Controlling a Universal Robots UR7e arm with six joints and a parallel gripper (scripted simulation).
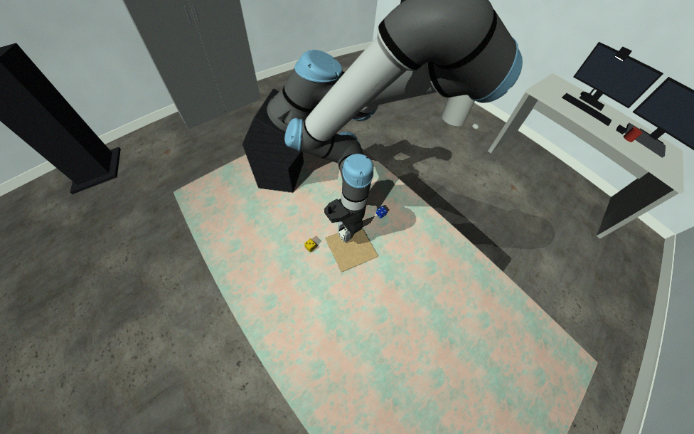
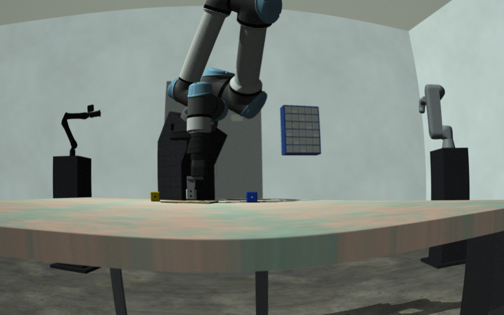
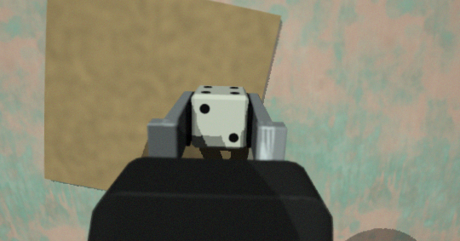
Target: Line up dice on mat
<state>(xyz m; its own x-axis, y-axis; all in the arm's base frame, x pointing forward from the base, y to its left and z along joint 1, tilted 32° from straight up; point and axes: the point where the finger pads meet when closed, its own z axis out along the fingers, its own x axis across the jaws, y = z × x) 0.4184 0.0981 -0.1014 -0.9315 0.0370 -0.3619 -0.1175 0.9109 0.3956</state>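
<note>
My gripper is now right at the white die. Also, from my hand: yellow die: 20 mm behind, 120 mm to the right, 10 mm below; blue die: 30 mm behind, 170 mm to the left, 10 mm below; tan mat: 50 mm ahead, 10 mm to the left, 30 mm below.
</note>
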